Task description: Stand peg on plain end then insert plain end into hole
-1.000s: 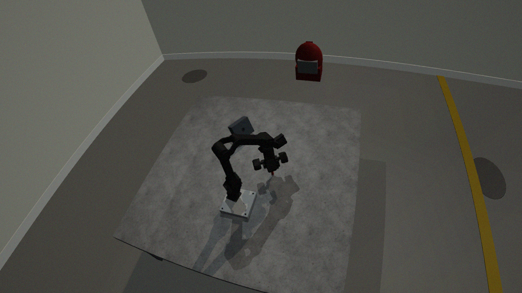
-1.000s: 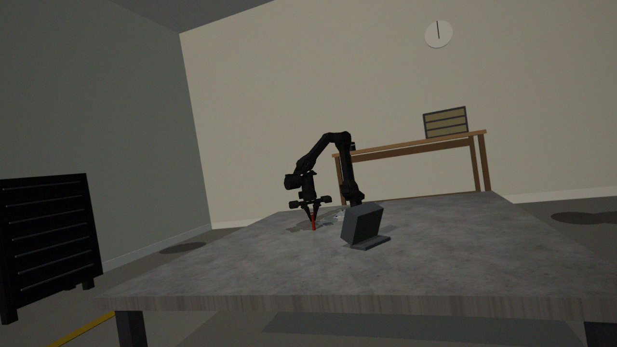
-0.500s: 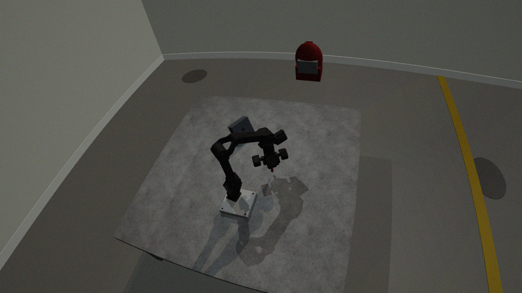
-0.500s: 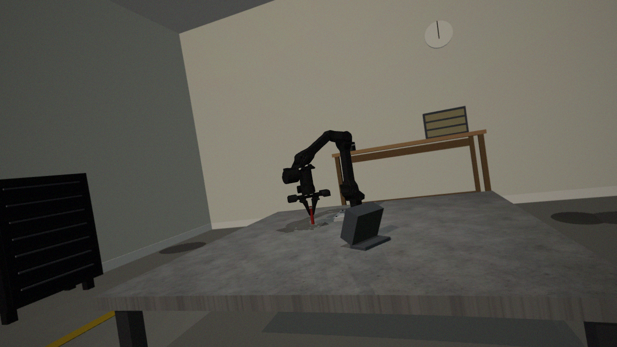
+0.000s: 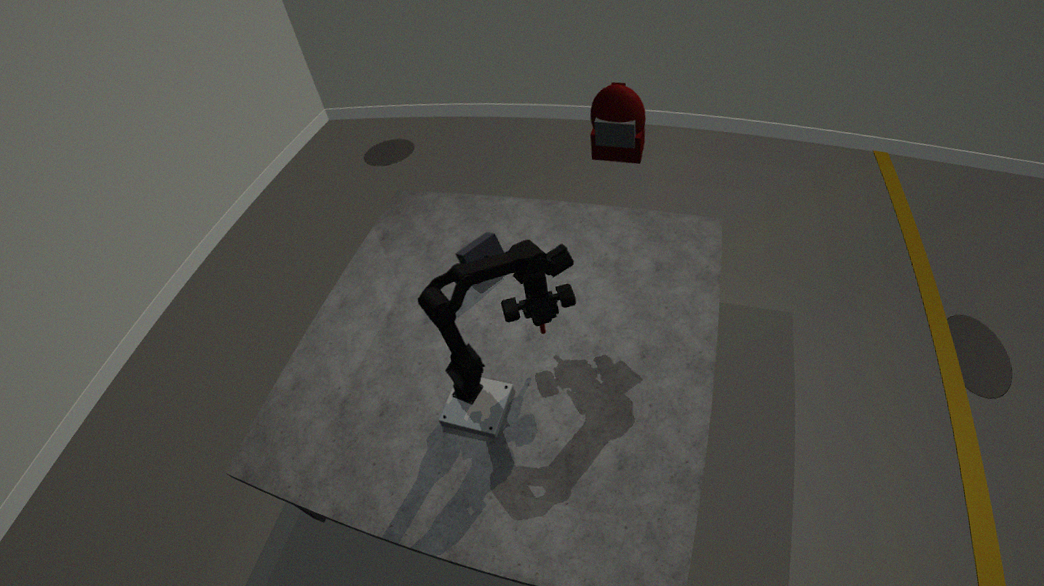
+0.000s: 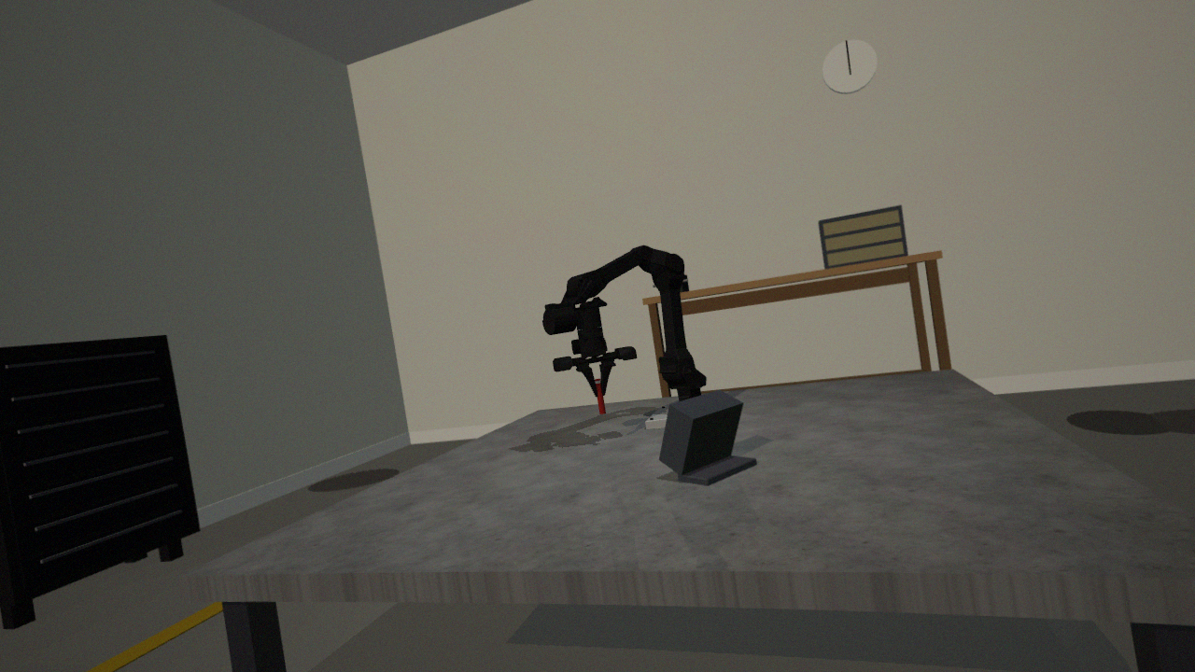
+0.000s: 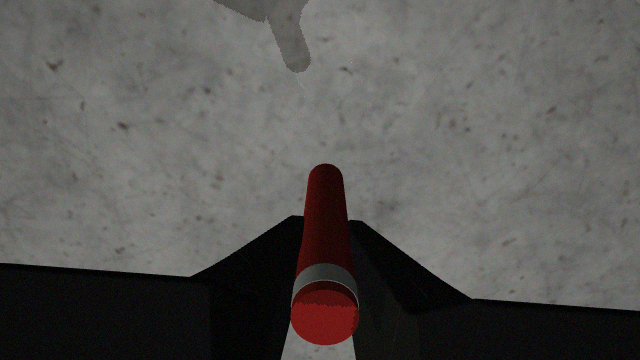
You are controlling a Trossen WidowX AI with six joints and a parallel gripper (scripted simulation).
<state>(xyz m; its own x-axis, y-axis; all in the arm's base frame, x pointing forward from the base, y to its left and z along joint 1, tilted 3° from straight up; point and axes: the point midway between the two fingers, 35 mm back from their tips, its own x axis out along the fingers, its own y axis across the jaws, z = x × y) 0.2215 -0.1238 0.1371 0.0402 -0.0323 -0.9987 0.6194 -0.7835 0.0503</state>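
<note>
The grey sloped panel lies 31 cm to the left of my gripper tip, 20 cm ahead of it and 5 cm below it. Also, from my gripper tip: red peg (2 cm above).
</note>
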